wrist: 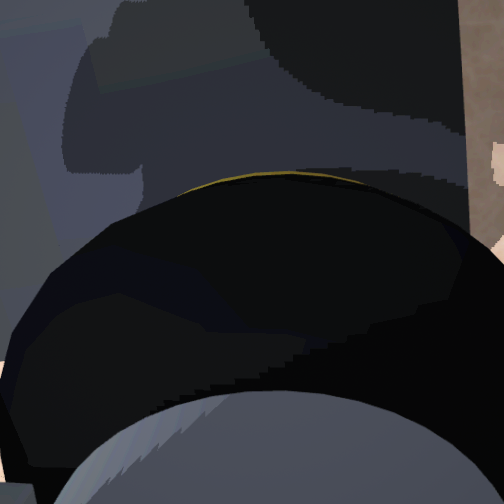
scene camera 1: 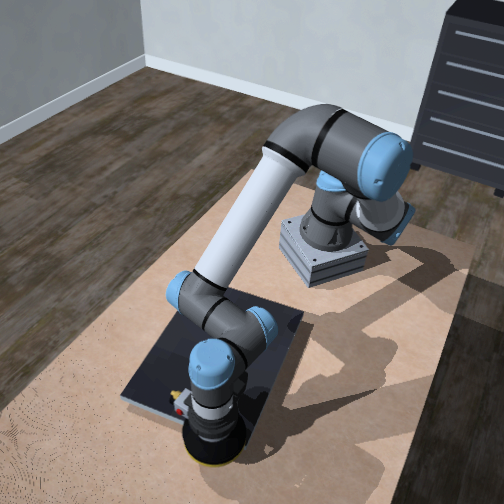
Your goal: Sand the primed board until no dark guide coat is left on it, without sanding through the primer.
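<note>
The board point(scene camera 1: 220, 345) lies flat on the tan table and looks uniformly dark, with no lighter sanded patch visible. The sander point(scene camera 1: 214, 440), a black round housing with a thin yellow pad rim, points down at the board's near edge, and part of the pad overhangs the table. I cannot tell whether the pad touches the board. In the wrist view the black housing point(wrist: 260, 300) fills the lower half, and the yellow rim point(wrist: 270, 175) lies over the dark grey board point(wrist: 200, 125). The arm's shadow falls across the board.
The robot base point(scene camera 1: 322, 250) stands on a grey block on the table behind the board. A dark drawer cabinet point(scene camera 1: 465, 95) stands at the back right. The tan table point(scene camera 1: 350, 400) shows beside the board, also at the wrist view's right point(wrist: 482, 125). Wooden floor lies to the left.
</note>
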